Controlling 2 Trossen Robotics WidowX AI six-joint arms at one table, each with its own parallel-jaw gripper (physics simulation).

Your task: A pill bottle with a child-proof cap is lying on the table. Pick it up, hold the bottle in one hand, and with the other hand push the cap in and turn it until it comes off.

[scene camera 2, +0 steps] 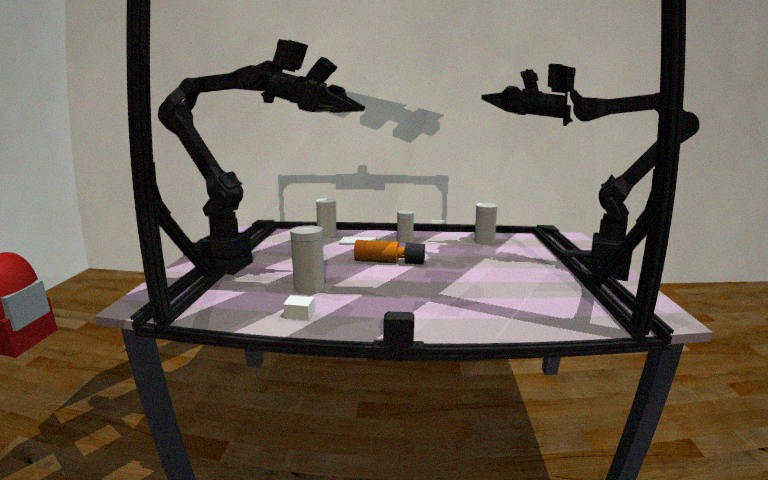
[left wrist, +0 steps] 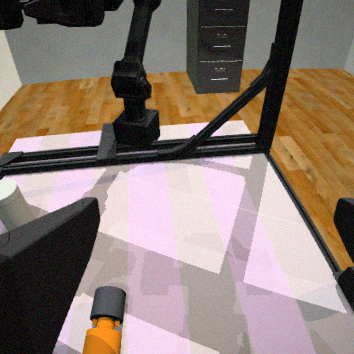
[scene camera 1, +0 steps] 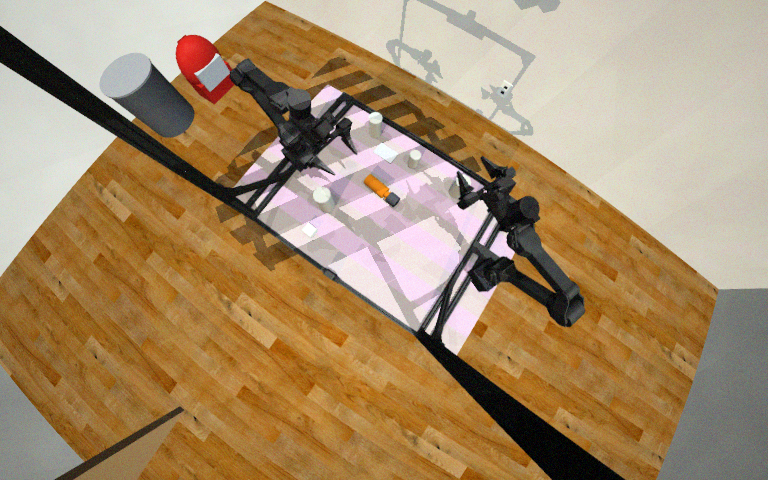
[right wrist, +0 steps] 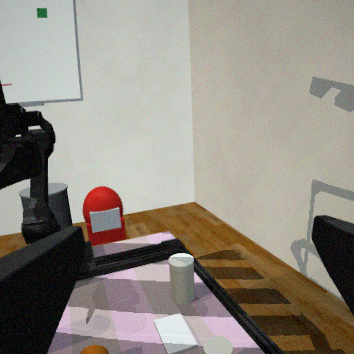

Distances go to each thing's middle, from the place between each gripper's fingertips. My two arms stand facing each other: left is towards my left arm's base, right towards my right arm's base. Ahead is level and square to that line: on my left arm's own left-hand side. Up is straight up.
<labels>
Now: right hand 38 cm above the dark cap (left wrist: 108,301), 18 cm to the right of it and 8 cm past it. From my right hand the other things lie so: orange pill bottle (scene camera 2: 364,250) (38 cm below, 24 cm to the left, 7 cm behind).
Now: left hand 12 cm short of the orange pill bottle, 6 cm to the left of it and 35 cm above it. The rest, counted from my left hand: dark cap 11 cm ahead, 12 cm to the right, 35 cm below.
</labels>
